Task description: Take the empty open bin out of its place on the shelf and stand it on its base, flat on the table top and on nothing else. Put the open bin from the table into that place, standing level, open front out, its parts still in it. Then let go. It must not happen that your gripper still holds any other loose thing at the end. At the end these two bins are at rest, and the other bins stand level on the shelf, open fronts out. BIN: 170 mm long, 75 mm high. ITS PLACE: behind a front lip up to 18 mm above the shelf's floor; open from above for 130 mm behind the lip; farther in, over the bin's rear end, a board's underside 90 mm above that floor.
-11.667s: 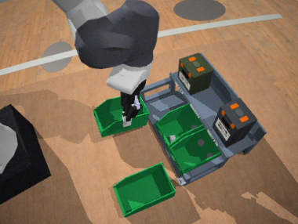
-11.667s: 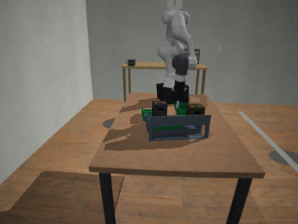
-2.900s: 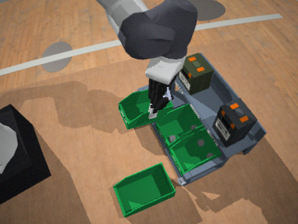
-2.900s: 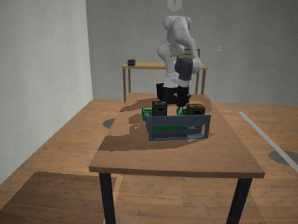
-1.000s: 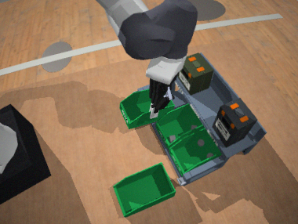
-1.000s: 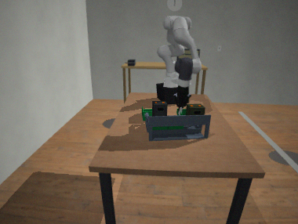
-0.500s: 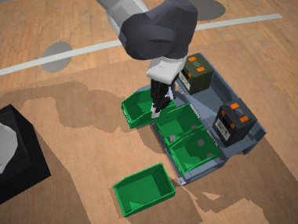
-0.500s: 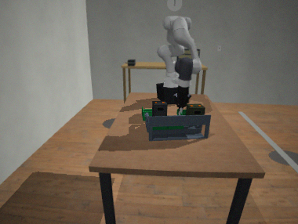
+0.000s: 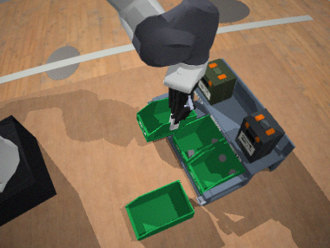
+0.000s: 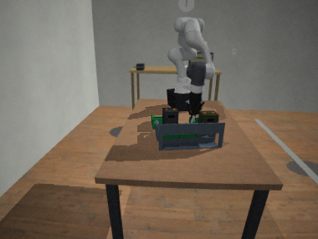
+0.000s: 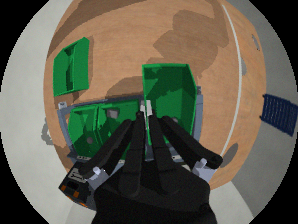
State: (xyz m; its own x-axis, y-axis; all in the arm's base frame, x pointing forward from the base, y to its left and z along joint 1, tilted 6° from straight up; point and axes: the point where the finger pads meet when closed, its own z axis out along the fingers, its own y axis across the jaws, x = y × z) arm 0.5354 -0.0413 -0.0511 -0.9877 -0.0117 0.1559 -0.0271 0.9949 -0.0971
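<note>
Right now the olive box is 17 cm ahead of my hand, 5 cm to the left of it and 5 cm above it. From my hand the other things lie so: dark box: 18 cm to the right, 17 cm ahead, 7 cm above.
</note>
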